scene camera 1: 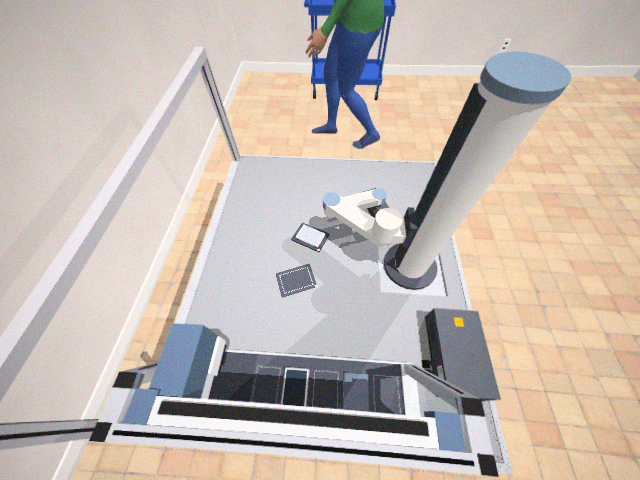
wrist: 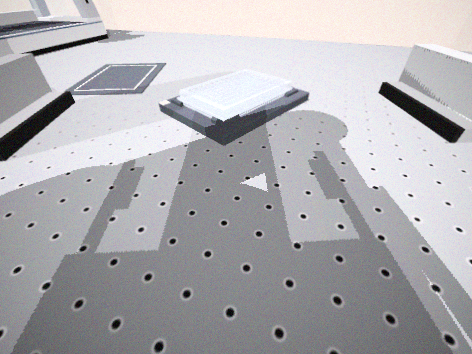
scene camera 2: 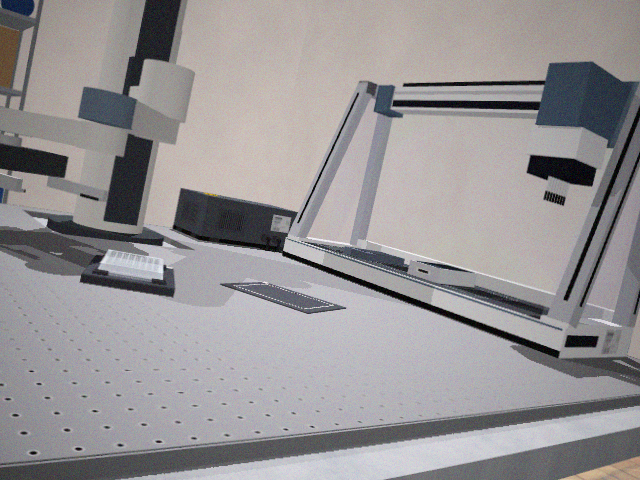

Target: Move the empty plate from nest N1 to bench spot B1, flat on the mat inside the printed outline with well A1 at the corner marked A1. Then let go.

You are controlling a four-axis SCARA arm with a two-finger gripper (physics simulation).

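Pixels of known places: gripper, fingertip midpoint: [wrist: 229, 72] [scene camera 2: 65, 191]; arm's base, origin of the base link: [scene camera 1: 409, 265] [scene camera 2: 106, 235].
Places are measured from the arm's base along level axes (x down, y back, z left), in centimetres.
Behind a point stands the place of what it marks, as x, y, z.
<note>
The clear-white empty plate [scene camera 1: 310, 236] {-3.9, -49.6, -11.6} [scene camera 2: 133, 265] {-3.9, -53.4, -14.1} [wrist: 235, 92] {-3.7, -48.2, -13.1} lies flat in the dark nest N1 [scene camera 1: 305, 244] {-2.4, -51.8, -7.6} [scene camera 2: 126, 285] {-1.8, -57.2, -16.1} [wrist: 225, 132] {-2.5, -40.7, -14.9}. A small pale label marks the nest's left corner in the wrist view; its text is too small to read. The dark mat B1 [scene camera 1: 296, 280] {-1.5, -54.3, 11.9} [scene camera 2: 283, 296] {-1.5, -55.0, 11.0} [wrist: 120, 79] {-1.5, -52.9, 10.2} with its white outline lies bare beside the nest; its A1 mark is not readable. My gripper [scene camera 2: 64, 192] {-10.8, -32.2, -19.0} [wrist: 229, 72] {-10.8, -32.2, -19.0} is open and empty, above the bench and back from the nest, which shows ahead between the fingers. In scene camera 1 the arm mostly hides the gripper.
The arm's column [scene camera 1: 465, 180] {-64.7, -2.9, 6.9} [scene camera 2: 98, 191] stands on the bench. A dark grey box [scene camera 1: 460, 351] {-12.7, 10.4, 40.7} [scene camera 2: 232, 219] {-7.8, 3.5, 33.1} stands near the gantry machine [scene camera 1: 294, 423] {-52.1, -44.2, 65.3} [scene camera 2: 465, 93] {-49.1, -39.1, 62.3} at the bench's other end. A person [scene camera 1: 351, 67] stands beyond the bench, before a blue cart [scene camera 1: 374, 77].
</note>
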